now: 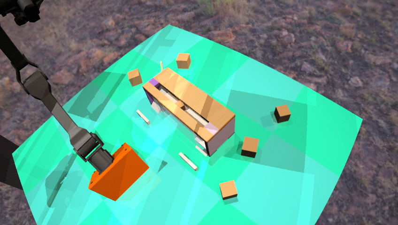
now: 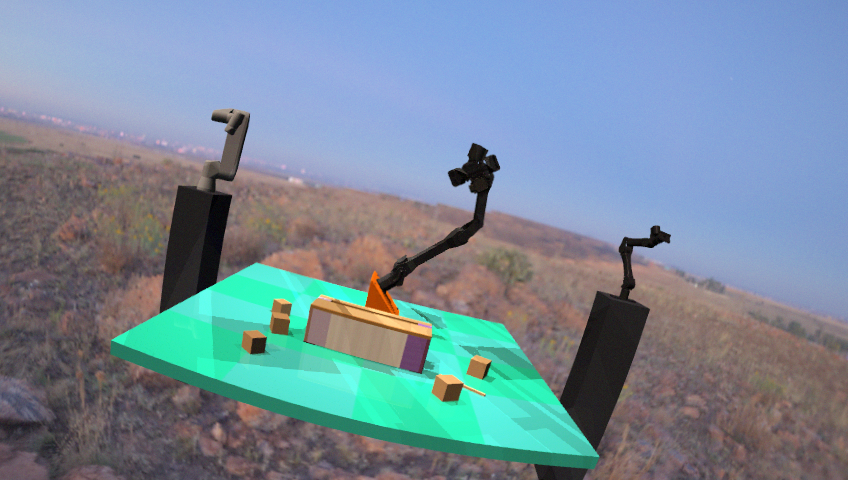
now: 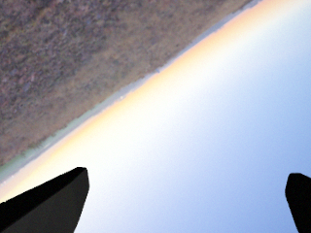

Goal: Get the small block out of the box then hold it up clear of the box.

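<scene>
The long tan box lies 150 mm ahead of my gripper tip, 210 mm to the right of it and 600 mm below it. From my gripper tip the other things lie so: tan block (170 mm ahead, 200 mm to the right, 570 mm below).
</scene>
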